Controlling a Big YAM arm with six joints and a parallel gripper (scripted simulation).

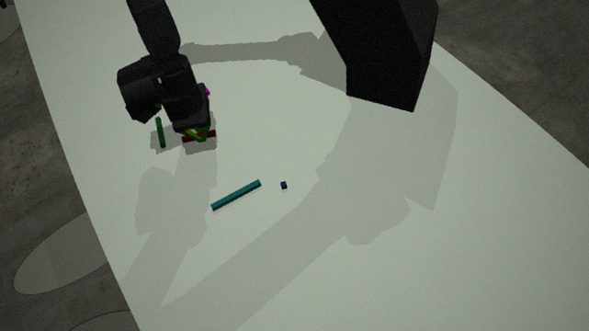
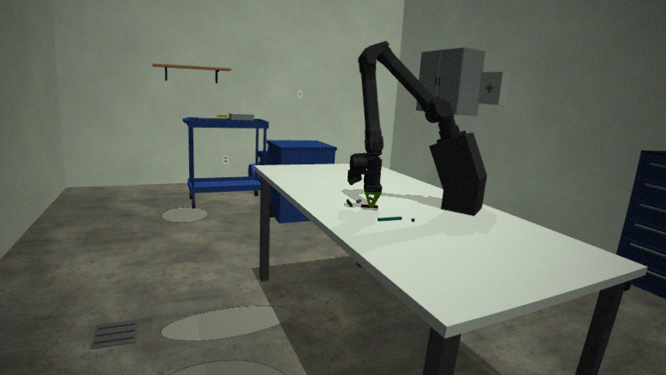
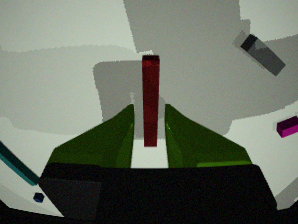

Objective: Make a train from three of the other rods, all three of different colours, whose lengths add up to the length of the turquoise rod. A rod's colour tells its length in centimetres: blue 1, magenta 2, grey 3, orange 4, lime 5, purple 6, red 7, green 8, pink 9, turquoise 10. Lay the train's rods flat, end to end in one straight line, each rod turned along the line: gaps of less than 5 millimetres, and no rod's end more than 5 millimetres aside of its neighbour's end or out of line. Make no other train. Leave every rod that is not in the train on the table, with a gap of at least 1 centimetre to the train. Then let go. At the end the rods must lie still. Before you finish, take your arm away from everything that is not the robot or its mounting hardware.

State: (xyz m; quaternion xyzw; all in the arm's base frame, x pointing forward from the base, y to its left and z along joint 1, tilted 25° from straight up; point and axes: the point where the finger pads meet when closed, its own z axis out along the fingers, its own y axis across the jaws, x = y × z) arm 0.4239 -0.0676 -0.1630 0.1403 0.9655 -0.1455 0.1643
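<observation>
Now: the red rod 10 mm ahead of my hand and 10 mm below it. The rest, counted from my hand: green rod (70 mm ahead, 60 mm to the right, 10 mm below); then magenta rod (60 mm behind, 110 mm to the right, 10 mm below); then grey rod (20 mm ahead, 80 mm to the right, 10 mm below).
</observation>
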